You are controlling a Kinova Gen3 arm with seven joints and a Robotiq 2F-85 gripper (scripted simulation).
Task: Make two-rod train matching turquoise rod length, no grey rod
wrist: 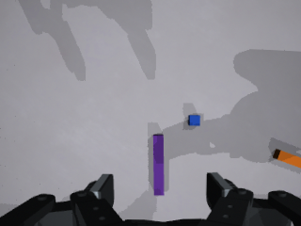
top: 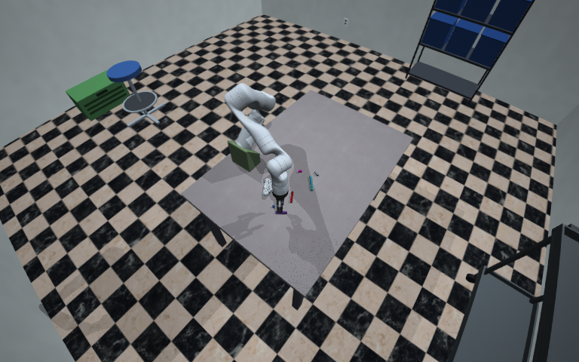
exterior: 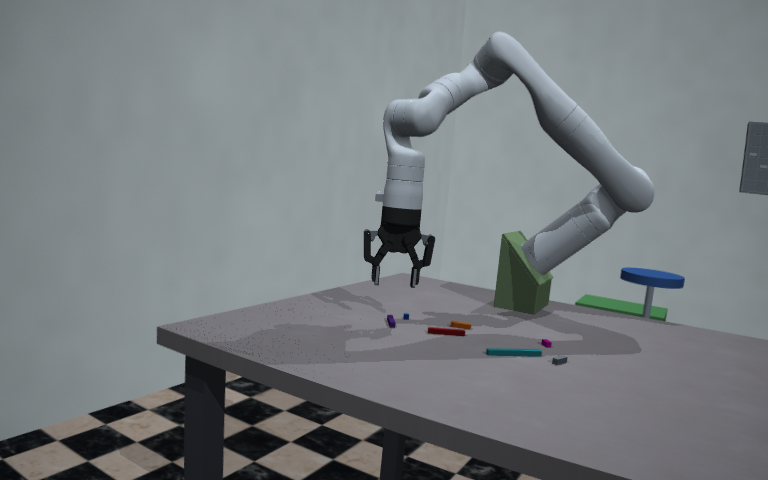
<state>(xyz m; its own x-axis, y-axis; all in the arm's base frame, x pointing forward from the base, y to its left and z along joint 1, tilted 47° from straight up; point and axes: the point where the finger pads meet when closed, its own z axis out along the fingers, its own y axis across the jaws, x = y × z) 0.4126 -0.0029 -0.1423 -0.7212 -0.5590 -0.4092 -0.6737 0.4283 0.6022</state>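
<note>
Right now the purple rod is 80 mm below my hand. Also, from my hand: small blue rod: 60 mm behind, 80 mm below; then red rod: 30 mm behind, 110 mm to the left, 80 mm below; then orange rod: 90 mm behind, 100 mm to the left, 80 mm below.
</note>
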